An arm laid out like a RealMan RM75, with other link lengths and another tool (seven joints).
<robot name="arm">
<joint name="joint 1" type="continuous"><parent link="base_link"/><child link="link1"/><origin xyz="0.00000 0.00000 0.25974"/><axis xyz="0 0 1"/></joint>
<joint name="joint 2" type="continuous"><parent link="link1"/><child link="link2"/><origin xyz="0.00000 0.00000 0.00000"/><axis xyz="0 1 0"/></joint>
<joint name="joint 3" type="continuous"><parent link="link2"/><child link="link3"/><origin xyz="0.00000 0.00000 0.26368"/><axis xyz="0 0 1"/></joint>
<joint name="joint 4" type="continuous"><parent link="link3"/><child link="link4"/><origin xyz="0.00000 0.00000 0.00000"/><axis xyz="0 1 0"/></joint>
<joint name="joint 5" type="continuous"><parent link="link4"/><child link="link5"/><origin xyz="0.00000 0.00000 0.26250"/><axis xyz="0 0 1"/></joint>
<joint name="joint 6" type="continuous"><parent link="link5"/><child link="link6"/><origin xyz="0.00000 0.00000 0.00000"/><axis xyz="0 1 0"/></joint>
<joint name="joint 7" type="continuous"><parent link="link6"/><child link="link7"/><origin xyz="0.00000 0.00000 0.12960"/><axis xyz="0 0 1"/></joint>
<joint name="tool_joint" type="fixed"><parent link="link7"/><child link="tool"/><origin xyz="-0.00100 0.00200 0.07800" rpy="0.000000 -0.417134 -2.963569"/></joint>
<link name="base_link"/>
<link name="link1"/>
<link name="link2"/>
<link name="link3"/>
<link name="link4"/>
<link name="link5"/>
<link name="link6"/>
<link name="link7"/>
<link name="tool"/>
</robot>
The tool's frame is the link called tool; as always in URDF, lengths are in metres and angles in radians. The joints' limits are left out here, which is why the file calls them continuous.
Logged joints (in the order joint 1, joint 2, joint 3, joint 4, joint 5, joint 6, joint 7), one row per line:
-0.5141 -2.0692 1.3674 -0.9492 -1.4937 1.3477 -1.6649
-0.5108 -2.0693 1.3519 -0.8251 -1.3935 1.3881 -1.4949
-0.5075 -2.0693 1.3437 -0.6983 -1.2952 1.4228 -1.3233
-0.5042 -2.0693 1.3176 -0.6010 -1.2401 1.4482 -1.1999
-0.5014 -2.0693 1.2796 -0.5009 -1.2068 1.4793 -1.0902
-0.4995 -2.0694 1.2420 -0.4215 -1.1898 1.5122 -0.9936
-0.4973 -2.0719 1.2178 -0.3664 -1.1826 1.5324 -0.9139
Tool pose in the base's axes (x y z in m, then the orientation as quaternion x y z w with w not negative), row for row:
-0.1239 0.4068 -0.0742 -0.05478 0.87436 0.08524 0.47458
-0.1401 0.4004 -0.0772 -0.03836 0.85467 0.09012 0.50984
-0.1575 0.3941 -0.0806 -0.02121 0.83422 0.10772 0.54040
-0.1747 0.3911 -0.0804 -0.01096 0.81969 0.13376 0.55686
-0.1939 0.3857 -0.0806 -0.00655 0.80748 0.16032 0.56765
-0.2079 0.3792 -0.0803 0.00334 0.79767 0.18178 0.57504
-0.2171 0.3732 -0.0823 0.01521 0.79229 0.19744 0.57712
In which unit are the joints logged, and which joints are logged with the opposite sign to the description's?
The joints are logged in radians. Opposite sign: joint 4, joint 5.
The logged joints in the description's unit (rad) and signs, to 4 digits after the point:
-0.5141 -2.0692 1.3674 0.9492 1.4937 1.3477 -1.6649
-0.5108 -2.0693 1.3519 0.8251 1.3935 1.3881 -1.4949
-0.5075 -2.0693 1.3437 0.6983 1.2952 1.4228 -1.3233
-0.5042 -2.0693 1.3176 0.6010 1.2401 1.4482 -1.1999
-0.5014 -2.0693 1.2796 0.5009 1.2068 1.4793 -1.0902
-0.4995 -2.0694 1.2420 0.4215 1.1898 1.5122 -0.9936
-0.4973 -2.0719 1.2178 0.3664 1.1826 1.5324 -0.9139

